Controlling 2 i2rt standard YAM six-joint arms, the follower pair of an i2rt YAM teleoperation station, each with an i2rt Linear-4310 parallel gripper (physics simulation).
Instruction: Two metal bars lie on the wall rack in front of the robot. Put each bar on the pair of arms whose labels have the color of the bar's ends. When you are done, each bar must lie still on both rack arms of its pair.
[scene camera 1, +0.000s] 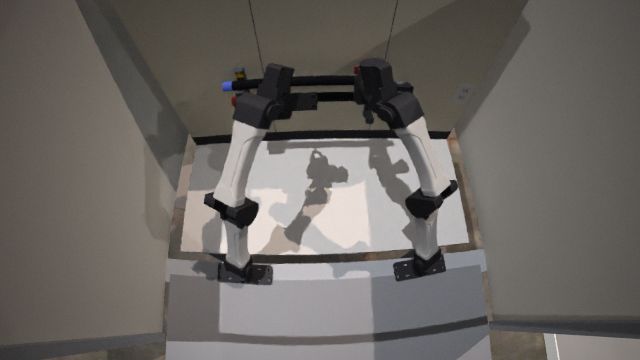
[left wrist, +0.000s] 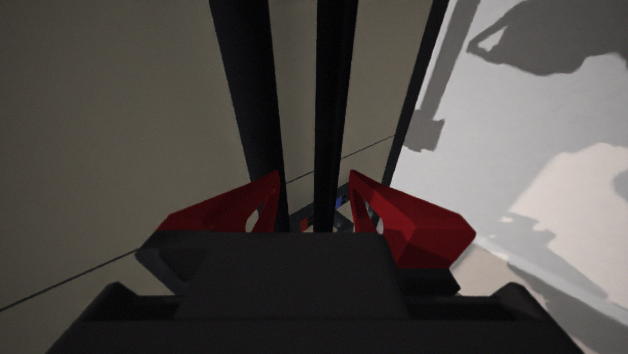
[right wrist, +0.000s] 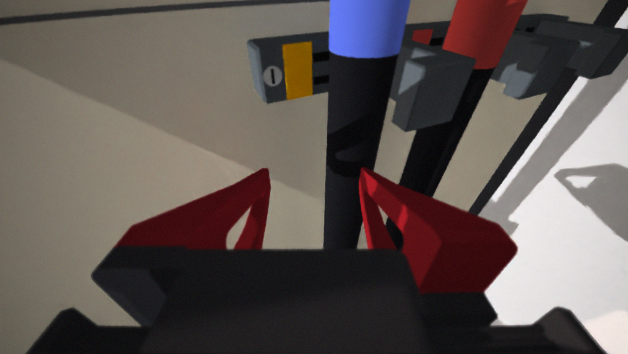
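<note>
The blue-ended bar runs across the wall. The red-ended bar runs below it, over lower rack arms. Which arms bear each bar is partly hidden. My left gripper is open; in its view the upper bar's black shaft passes by one finger and the lower shaft shows between the fingertips. My right gripper is open; the blue-ended bar's shaft shows between its fingertips, close to one. Labels show in yellow, red and blue.
A rack arm stands between the two bars in the right wrist view. A black strip runs along the foot of the wall above the white table. Tall panels stand at both sides.
</note>
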